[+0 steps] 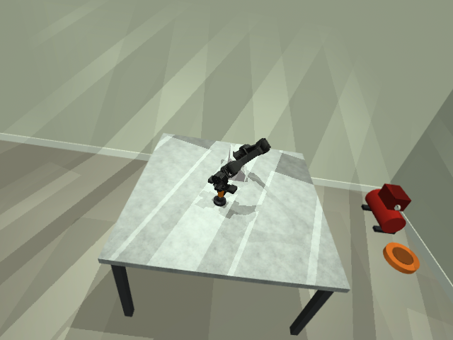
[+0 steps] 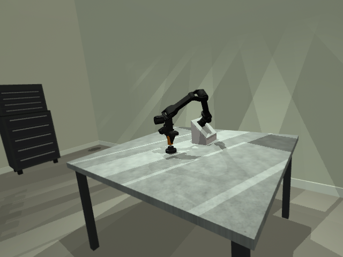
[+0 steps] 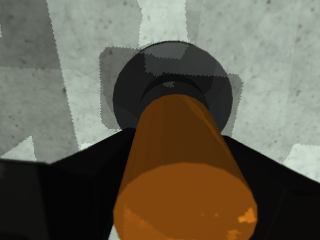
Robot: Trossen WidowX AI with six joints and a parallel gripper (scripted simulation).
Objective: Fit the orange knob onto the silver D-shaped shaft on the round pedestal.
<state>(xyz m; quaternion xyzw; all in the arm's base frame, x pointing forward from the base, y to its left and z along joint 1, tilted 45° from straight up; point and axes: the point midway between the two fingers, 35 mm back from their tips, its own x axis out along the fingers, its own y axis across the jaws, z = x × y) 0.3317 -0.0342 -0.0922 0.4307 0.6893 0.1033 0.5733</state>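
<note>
Right now the orange knob is 30 mm above my gripper tip. The rest, counted from my gripper tip: pedestal: 40 mm below.
</note>
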